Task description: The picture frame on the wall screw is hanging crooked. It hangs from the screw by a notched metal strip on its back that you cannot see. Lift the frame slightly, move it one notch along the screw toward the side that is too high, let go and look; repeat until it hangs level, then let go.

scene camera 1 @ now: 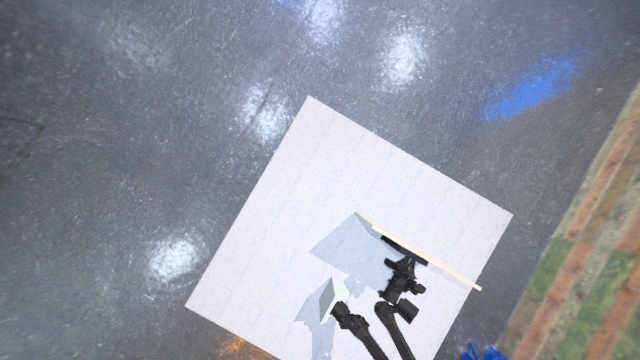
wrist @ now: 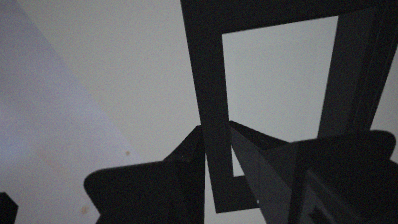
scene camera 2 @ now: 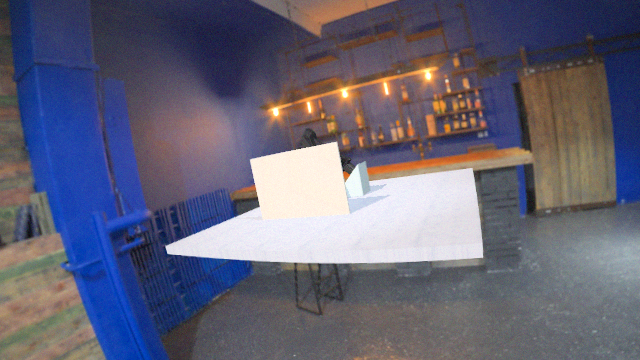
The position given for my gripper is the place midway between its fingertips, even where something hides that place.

Observation:
My gripper [scene camera 1: 412,256] holds a dark picture frame [wrist: 294,77]. I also see a wall board [scene camera 2: 309,182].
My gripper shows as well in the wrist view [wrist: 214,128]. The wall board also shows in the wrist view [wrist: 137,68]. Scene camera 2 does not show the dark picture frame, which is hidden by the wall board.

